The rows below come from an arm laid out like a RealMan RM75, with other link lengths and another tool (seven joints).
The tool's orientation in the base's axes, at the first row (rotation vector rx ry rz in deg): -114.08, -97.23, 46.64
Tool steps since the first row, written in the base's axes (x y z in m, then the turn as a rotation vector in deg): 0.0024, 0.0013, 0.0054, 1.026, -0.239, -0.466; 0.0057, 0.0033, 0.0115, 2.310, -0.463, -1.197; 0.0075, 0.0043, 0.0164, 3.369, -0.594, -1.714; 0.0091, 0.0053, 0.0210, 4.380, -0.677, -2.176; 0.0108, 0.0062, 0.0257, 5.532, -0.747, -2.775
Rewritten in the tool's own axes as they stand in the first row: 0.0006, -0.0019, -0.0057, -0.058, 1.109, -0.307; 0.0018, -0.0037, -0.0126, -0.031, 2.577, -0.586; 0.0021, -0.0056, -0.0175, 0.029, 3.723, -0.885; 0.0024, -0.0076, -0.0221, 0.122, 4.789, -1.196; 0.0027, -0.0094, -0.0268, 0.265, 6.045, -1.498
